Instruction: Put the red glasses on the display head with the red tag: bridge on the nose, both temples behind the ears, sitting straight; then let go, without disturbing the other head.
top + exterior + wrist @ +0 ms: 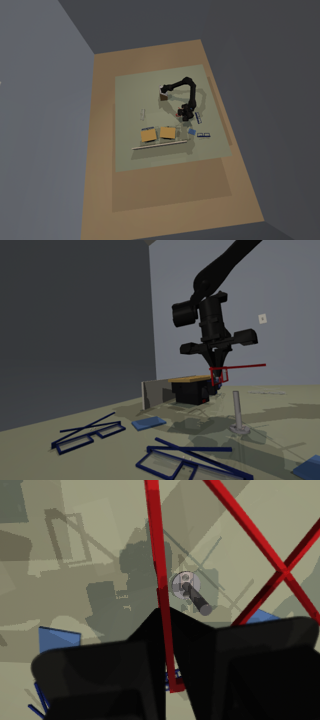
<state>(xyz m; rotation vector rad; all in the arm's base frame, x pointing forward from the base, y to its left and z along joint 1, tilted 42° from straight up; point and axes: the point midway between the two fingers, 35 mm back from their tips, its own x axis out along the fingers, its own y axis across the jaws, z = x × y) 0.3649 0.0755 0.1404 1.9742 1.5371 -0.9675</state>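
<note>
Now: gripper tip 9 cm above the round base, 4 cm past it and 3 cm to the right of it. From my gripper tip the other things lie so: long low board: 35 cm to the right, 25 cm ahead, 6 cm below; display head: 44 cm to the right, 9 cm ahead, 6 cm below.
</note>
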